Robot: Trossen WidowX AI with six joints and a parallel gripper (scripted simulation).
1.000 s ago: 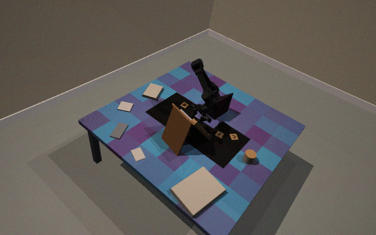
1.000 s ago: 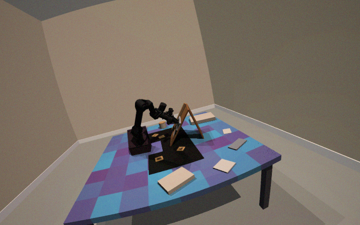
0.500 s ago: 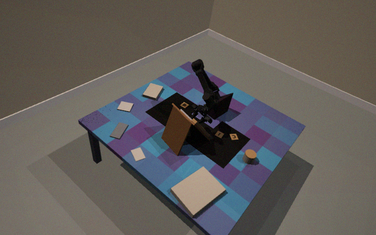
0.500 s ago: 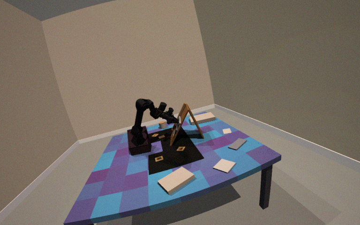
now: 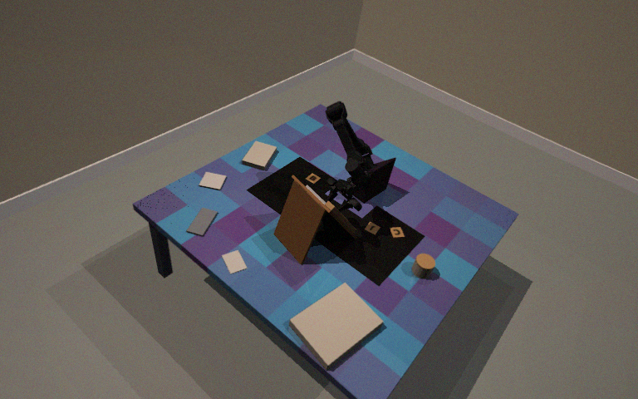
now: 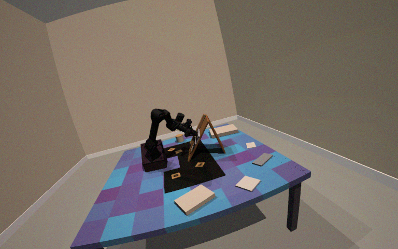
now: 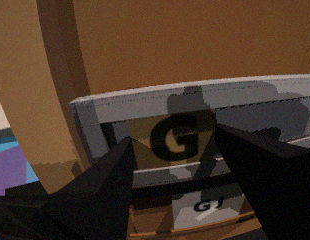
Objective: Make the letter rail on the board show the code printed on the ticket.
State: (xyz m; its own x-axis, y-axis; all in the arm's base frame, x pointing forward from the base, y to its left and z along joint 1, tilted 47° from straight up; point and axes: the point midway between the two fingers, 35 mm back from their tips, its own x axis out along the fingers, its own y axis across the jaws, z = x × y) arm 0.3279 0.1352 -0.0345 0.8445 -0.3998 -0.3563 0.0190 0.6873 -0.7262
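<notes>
The tan letter tile is right at my gripper tip. From my gripper tip the other things lie so: large cream slab (26 cm ahead, 36 cm to the left, 14 cm below); then ticket (5 cm behind, 3 cm to the right, 8 cm below); then black mat (16 cm behind, 8 cm to the right, 16 cm below).
</notes>
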